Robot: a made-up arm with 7 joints.
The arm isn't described. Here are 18 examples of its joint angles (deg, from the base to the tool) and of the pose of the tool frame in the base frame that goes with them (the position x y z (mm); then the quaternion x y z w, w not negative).
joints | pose
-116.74 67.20 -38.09 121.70 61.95 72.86 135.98 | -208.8 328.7 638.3 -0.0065 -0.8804 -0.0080 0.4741
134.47 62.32 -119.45 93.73 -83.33 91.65 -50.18 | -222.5 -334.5 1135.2 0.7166 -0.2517 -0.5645 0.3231
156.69 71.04 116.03 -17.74 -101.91 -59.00 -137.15 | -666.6 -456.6 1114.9 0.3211 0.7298 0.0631 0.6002
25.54 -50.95 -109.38 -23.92 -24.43 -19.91 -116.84 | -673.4 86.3 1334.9 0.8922 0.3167 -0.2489 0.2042
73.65 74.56 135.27 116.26 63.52 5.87 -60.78 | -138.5 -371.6 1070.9 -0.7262 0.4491 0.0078 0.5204
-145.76 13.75 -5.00 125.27 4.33 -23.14 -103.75 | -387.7 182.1 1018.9 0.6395 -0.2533 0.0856 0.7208
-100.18 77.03 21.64 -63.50 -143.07 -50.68 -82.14 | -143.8 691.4 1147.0 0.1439 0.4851 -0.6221 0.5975
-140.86 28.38 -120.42 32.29 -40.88 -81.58 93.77 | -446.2 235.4 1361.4 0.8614 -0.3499 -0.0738 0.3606
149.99 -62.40 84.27 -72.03 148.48 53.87 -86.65 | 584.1 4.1 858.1 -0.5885 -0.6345 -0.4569 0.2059
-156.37 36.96 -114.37 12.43 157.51 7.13 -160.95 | -571.1 99.2 1449.2 0.6840 0.3032 -0.2888 0.5973
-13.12 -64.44 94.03 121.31 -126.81 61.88 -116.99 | -384.8 -404.4 1003.4 -0.6755 -0.5632 0.4750 0.0317
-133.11 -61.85 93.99 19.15 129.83 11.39 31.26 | 621.1 -549.3 1134.2 -0.4010 -0.5720 0.6956 0.1681
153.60 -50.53 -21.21 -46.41 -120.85 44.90 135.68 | 634.4 354.9 980.0 -0.1872 -0.2114 -0.9460 0.1593
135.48 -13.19 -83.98 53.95 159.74 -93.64 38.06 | 274.9 -96.0 1206.3 0.4363 0.1969 0.8778 0.0174
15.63 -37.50 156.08 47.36 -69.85 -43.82 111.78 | -672.7 222.9 1211.9 -0.8588 0.4167 -0.1241 0.2710
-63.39 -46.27 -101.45 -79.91 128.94 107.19 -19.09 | -40.0 -309.1 1153.4 0.5637 -0.5405 -0.4157 0.4662
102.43 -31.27 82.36 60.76 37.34 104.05 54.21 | -168.7 376.1 1125.3 -0.6398 -0.1498 -0.6536 0.3755
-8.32 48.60 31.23 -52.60 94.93 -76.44 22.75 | 420.2 283.3 1223.9 0.2506 -0.3028 -0.6762 0.6231
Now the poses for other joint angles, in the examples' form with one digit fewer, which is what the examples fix.
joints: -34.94 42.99 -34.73 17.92 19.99 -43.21 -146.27
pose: 439 353 1400 0.691 -0.035 -0.717 0.084
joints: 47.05 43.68 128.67 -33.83 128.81 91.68 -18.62
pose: 442 -211 1172 0.483 -0.633 -0.408 0.446
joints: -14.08 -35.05 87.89 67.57 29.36 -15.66 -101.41
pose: -327 -458 1327 0.269 0.666 0.402 0.568
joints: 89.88 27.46 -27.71 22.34 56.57 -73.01 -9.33
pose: 87 -357 1491 0.349 0.455 -0.726 0.379
